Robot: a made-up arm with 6 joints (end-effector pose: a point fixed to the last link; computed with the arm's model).
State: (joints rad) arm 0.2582 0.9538 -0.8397 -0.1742 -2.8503 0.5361
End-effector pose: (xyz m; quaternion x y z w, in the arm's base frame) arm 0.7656 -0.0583 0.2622 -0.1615 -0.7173 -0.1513 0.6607
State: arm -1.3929 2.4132 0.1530 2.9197 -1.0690 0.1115
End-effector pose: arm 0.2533 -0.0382 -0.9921 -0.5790 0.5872 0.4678 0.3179
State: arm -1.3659 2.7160 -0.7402 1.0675 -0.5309 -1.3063
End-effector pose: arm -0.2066 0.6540 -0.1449 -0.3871 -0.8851 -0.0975 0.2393
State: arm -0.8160 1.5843 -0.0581 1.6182 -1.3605 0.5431
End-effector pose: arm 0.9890 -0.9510 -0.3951 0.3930 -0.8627 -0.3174 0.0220
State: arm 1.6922 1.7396 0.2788 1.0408 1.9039 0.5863
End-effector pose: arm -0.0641 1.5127 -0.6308 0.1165 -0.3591 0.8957 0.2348
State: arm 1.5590 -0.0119 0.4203 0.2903 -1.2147 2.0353
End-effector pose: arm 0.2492 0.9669 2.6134 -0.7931 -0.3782 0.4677 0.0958
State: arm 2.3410 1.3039 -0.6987 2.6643 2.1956 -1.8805
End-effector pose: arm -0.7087 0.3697 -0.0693 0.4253 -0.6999 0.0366 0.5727
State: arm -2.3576 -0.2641 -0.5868 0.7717 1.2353 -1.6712
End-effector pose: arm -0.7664 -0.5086 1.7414 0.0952 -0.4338 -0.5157 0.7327
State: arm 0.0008 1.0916 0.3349 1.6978 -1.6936 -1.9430
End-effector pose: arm 2.1512 0.0941 0.7098 -0.1929 0.0708 -0.7043 0.6796
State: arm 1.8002 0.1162 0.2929 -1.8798 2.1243 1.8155
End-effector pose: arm -0.4176 1.3808 1.9795 -0.0969 0.1914 -0.1230 0.9690
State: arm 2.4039 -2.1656 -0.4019 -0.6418 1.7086 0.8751
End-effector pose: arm 0.9017 -0.6115 1.4200 0.9211 0.0211 -0.1475 0.3597
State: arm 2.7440 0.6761 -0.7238 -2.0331 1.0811 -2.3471
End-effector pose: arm -0.7282 0.1162 0.5175 0.8111 0.4342 -0.1289 0.3700
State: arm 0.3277 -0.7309 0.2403 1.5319 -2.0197 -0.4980
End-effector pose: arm -0.2980 -0.0491 2.8574 0.0726 0.1937 -0.6479 0.7331
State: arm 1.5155 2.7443 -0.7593 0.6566 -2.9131 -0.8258
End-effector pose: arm 0.1186 -0.8079 0.0017 0.4667 0.4693 0.4287 0.6150
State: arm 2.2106 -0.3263 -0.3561 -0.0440 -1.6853 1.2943
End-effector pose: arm -0.2859 0.7743 1.9727 0.7020 0.0754 -0.6848 0.1806
